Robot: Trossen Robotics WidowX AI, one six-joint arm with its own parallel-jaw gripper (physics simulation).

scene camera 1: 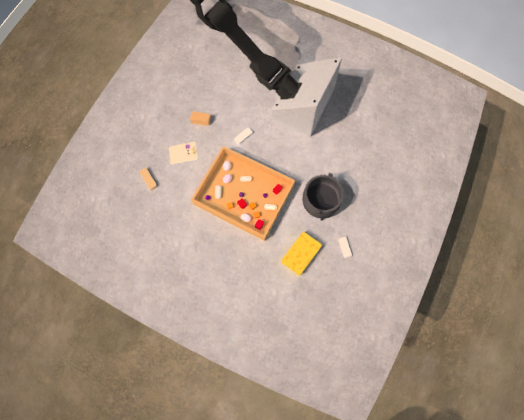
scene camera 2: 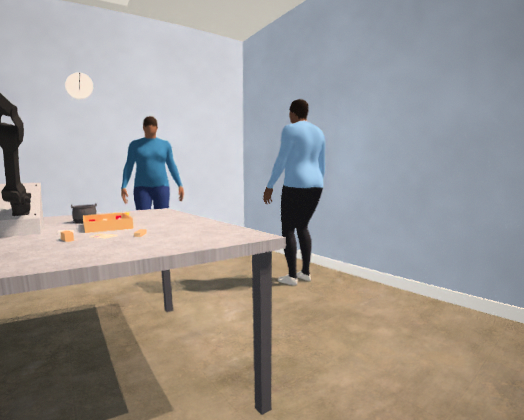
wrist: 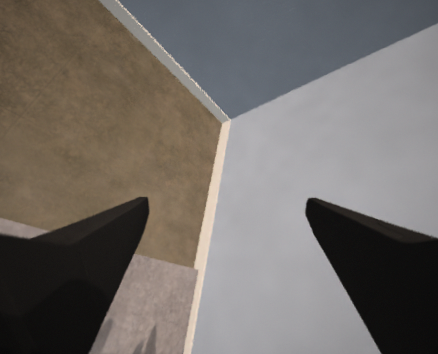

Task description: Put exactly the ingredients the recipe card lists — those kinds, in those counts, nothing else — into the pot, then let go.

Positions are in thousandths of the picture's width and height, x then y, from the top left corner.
Scene:
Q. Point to a wooden tray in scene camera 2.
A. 241, 530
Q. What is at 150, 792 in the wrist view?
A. My gripper.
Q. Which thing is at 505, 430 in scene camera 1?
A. A wooden tray.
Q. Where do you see a dark pot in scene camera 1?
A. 615, 470

